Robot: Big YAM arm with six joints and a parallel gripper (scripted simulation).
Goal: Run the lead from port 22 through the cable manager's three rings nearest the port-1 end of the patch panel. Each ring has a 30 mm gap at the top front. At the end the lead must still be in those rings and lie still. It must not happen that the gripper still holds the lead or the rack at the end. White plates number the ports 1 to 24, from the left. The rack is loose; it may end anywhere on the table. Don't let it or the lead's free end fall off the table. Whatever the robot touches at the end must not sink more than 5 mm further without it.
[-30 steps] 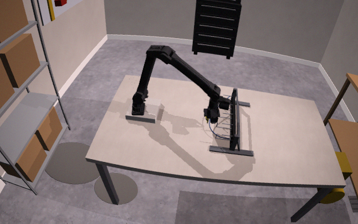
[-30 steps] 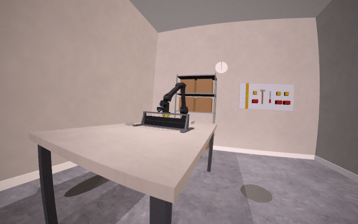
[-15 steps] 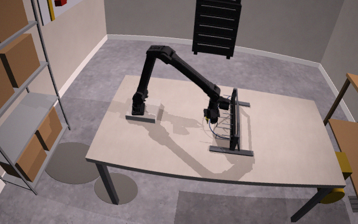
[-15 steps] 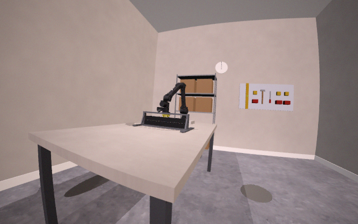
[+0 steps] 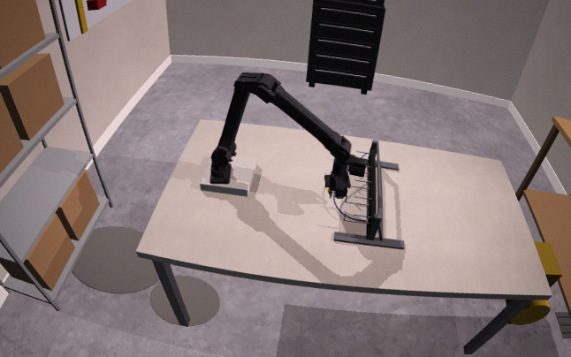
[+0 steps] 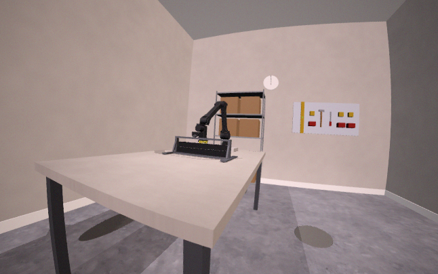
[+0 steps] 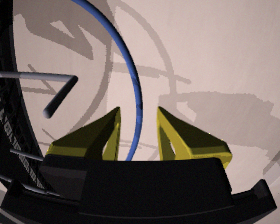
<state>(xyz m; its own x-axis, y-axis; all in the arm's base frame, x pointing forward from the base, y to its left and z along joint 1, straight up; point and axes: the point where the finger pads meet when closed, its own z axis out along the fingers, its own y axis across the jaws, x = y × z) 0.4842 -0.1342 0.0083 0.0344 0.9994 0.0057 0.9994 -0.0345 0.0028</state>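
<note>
My gripper is now 170 mm short of the dark rack, 30 mm to the right of it and 20 mm below it.
</note>
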